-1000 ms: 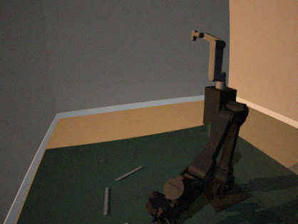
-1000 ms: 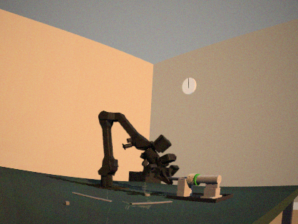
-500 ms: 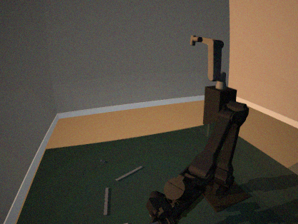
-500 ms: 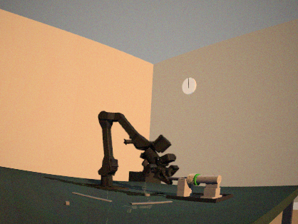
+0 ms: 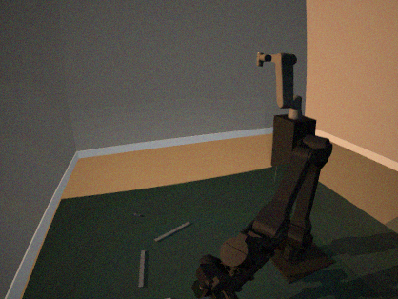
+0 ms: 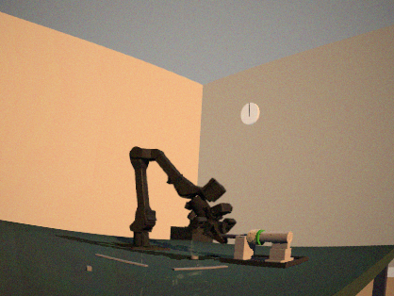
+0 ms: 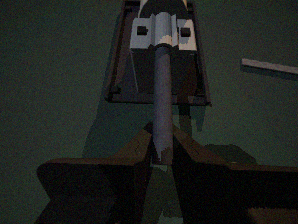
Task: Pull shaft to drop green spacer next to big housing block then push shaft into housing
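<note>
Now: gripper tip 60 mm short of the shaft and 20 mm below it. Also, from my gripper tip: tan spacer: 120 mm ahead, 20 mm above, 10 mm to the right; then green spacer: 140 mm ahead, 20 mm above, 10 mm to the right.
</note>
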